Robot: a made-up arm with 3 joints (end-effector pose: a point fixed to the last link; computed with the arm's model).
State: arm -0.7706 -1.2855 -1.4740
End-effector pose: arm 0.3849 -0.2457 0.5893 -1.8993 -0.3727 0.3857
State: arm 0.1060 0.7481 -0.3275
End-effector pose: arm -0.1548 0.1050 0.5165 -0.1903 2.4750 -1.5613
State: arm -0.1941 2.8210 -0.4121
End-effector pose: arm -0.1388 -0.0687 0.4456 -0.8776 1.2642 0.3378
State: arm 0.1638 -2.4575 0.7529
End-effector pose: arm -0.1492 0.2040 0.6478 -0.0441 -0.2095 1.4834
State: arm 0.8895 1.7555 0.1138
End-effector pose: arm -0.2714 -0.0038 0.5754 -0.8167 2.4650 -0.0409
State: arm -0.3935 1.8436 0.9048
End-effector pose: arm 0.2805 0.0492 0.4778 -0.5938 0.4292 -0.1073
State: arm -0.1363 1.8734 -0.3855
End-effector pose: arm -0.1766 0.0241 0.4969 -0.5552 1.9053 -0.4260
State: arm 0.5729 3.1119 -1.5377
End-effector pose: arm -0.2666 -0.2412 0.8934 -1.4366 2.6500 0.5272
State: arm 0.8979 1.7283 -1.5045
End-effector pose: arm -0.0392 0.2384 0.9231 0.4697 -1.9922 0.5796
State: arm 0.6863 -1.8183 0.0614
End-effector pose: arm -0.2385 0.0632 0.5875 0.0500 0.1375 1.7941
